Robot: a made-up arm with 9 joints. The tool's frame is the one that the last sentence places.
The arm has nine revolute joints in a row. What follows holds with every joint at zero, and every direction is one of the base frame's.
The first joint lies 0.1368 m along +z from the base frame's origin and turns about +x.
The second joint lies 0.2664 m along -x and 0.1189 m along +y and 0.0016 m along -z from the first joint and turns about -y.
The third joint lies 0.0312 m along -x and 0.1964 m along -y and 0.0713 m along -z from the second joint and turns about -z.
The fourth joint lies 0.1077 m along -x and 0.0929 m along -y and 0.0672 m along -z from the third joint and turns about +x.
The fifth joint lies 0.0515 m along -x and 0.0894 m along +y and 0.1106 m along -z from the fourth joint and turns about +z.
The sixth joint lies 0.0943 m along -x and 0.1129 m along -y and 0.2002 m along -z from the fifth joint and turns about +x.
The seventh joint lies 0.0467 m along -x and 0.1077 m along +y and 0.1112 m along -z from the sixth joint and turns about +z.
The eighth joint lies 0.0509 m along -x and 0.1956 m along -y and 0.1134 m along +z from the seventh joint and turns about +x.
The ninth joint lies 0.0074 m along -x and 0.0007 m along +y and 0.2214 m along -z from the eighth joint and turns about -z.
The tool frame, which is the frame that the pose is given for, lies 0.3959 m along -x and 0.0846 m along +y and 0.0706 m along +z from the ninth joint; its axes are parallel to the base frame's.
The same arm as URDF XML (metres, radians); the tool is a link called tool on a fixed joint. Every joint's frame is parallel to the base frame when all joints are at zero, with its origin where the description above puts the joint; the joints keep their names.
<robot name="arm">
  <joint name="tool_fixed" type="fixed">
    <parent link="link9"/>
    <child link="tool"/>
    <origin xyz="-0.3959 0.0846 0.0706" rpy="0.0000 0.0000 0.0000"/>
  </joint>
  <joint name="joint 9" type="continuous">
    <parent link="link8"/>
    <child link="link9"/>
    <origin xyz="-0.0074 0.0007 -0.2214" rpy="0.0000 0.0000 0.0000"/>
    <axis xyz="0 0 -1"/>
  </joint>
  <joint name="joint 8" type="continuous">
    <parent link="link7"/>
    <child link="link8"/>
    <origin xyz="-0.0509 -0.1956 0.1134" rpy="0.0000 0.0000 0.0000"/>
    <axis xyz="1 0 0"/>
  </joint>
  <joint name="joint 7" type="continuous">
    <parent link="link6"/>
    <child link="link7"/>
    <origin xyz="-0.0467 0.1077 -0.1112" rpy="0.0000 0.0000 0.0000"/>
    <axis xyz="0 0 1"/>
  </joint>
  <joint name="joint 6" type="continuous">
    <parent link="link5"/>
    <child link="link6"/>
    <origin xyz="-0.0943 -0.1129 -0.2002" rpy="0.0000 0.0000 0.0000"/>
    <axis xyz="1 0 0"/>
  </joint>
  <joint name="joint 5" type="continuous">
    <parent link="link4"/>
    <child link="link5"/>
    <origin xyz="-0.0515 0.0894 -0.1106" rpy="0.0000 0.0000 0.0000"/>
    <axis xyz="0 0 1"/>
  </joint>
  <joint name="joint 4" type="continuous">
    <parent link="link3"/>
    <child link="link4"/>
    <origin xyz="-0.1077 -0.0929 -0.0672" rpy="0.0000 0.0000 0.0000"/>
    <axis xyz="1 0 0"/>
  </joint>
  <joint name="joint 3" type="continuous">
    <parent link="link2"/>
    <child link="link3"/>
    <origin xyz="-0.0312 -0.1964 -0.0713" rpy="0.0000 0.0000 0.0000"/>
    <axis xyz="0 0 -1"/>
  </joint>
  <joint name="joint 2" type="continuous">
    <parent link="link1"/>
    <child link="link2"/>
    <origin xyz="-0.2664 0.1189 -0.0016" rpy="0.0000 0.0000 0.0000"/>
    <axis xyz="0 -1 0"/>
  </joint>
  <joint name="joint 1" type="continuous">
    <parent link="base"/>
    <child link="link1"/>
    <origin xyz="0.0000 0.0000 0.1368" rpy="0.0000 0.0000 0.0000"/>
    <axis xyz="1 0 0"/>
  </joint>
  <link name="base"/>
  <link name="link1"/>
  <link name="link2"/>
  <link name="link3"/>
  <link name="link4"/>
  <link name="link5"/>
  <link name="link6"/>
  <link name="link7"/>
  <link name="link8"/>
  <link name="link9"/>
  <link name="tool"/>
</robot>

